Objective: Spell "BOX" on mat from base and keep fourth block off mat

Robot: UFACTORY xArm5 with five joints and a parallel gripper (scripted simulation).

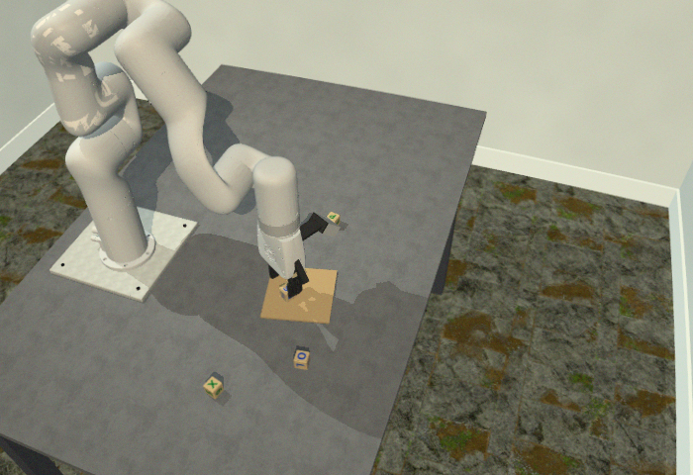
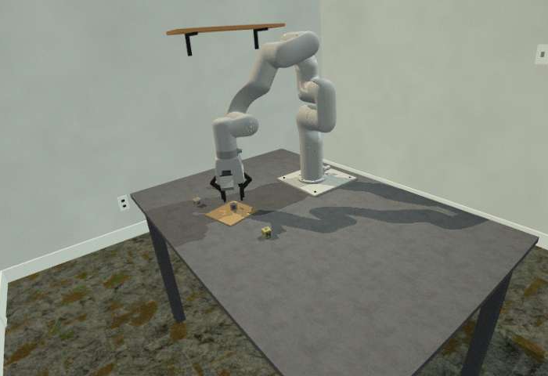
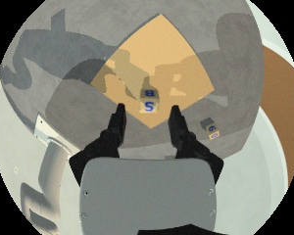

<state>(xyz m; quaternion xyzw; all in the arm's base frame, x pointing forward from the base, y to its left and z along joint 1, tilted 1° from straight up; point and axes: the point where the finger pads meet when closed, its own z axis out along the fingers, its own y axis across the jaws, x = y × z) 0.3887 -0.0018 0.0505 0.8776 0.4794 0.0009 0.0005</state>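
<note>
Right now the B block is 40 mm below my hand. Round my hand: X block (40 mm behind, 250 mm to the right, 50 mm below); tan mat (20 mm ahead, 20 mm to the left, 60 mm below); O block (90 mm ahead, 140 mm to the right, 50 mm below).
</note>
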